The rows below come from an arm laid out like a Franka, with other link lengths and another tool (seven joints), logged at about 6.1 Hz.
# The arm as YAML. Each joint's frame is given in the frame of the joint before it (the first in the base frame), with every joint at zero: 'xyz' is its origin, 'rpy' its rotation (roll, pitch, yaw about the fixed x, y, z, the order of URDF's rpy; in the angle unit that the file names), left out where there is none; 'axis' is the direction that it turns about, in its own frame. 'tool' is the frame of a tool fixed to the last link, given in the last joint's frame.
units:
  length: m
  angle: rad
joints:
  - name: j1
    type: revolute
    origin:
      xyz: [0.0, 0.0, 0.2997]
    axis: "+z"
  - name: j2
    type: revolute
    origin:
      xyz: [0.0, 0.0, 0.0]
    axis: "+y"
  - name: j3
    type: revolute
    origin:
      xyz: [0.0, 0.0, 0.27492]
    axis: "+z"
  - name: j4
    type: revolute
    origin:
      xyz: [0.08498, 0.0, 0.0]
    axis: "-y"
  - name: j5
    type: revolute
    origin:
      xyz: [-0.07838, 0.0, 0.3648]
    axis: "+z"
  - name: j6
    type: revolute
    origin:
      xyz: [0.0, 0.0, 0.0]
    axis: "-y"
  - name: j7
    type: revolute
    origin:
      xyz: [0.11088, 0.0, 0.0]
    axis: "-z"
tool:
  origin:
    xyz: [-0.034, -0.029, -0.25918]
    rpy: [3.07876, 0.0, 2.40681]
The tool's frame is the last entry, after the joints.
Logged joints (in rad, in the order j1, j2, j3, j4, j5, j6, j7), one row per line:
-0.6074 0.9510 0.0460 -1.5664 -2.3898 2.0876 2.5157
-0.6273 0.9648 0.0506 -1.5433 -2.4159 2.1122 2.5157
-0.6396 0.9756 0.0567 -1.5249 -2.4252 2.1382 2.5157
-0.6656 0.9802 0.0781 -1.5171 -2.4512 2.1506 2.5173
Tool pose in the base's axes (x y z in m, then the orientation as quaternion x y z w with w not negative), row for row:
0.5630 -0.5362 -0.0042 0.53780 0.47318 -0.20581 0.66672
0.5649 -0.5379 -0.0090 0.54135 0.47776 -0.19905 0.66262
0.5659 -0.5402 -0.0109 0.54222 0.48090 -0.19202 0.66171
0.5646 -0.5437 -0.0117 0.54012 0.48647 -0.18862 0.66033
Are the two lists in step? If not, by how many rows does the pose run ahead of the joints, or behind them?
The pose runs 1 row ahead of the joints: the pose in row i belongs to the joints in row i + 1.
